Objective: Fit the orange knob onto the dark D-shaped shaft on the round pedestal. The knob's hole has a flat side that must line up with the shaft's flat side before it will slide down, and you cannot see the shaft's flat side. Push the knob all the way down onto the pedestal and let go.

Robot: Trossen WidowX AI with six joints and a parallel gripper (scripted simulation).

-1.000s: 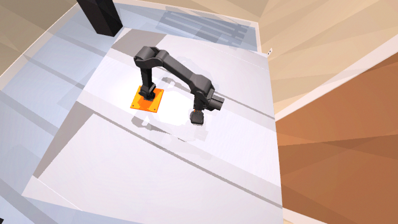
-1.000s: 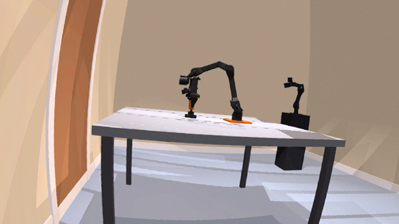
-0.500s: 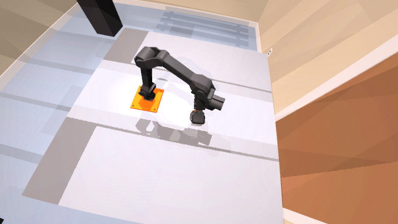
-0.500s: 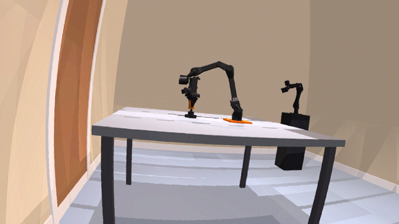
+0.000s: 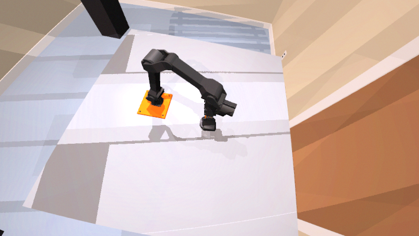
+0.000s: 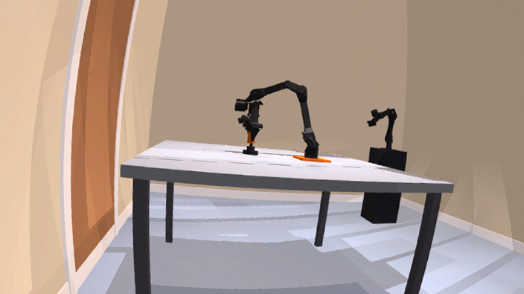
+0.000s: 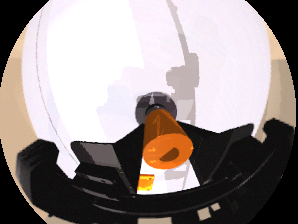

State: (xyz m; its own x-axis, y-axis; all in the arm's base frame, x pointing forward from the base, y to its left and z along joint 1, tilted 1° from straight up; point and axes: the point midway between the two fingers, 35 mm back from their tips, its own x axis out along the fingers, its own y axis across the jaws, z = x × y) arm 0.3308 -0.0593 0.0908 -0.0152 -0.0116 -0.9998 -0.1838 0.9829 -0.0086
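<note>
Right now the orange knob is 2 cm above my gripper tip. The rest, counted from my gripper tip: round pedestal (4 cm below).
</note>
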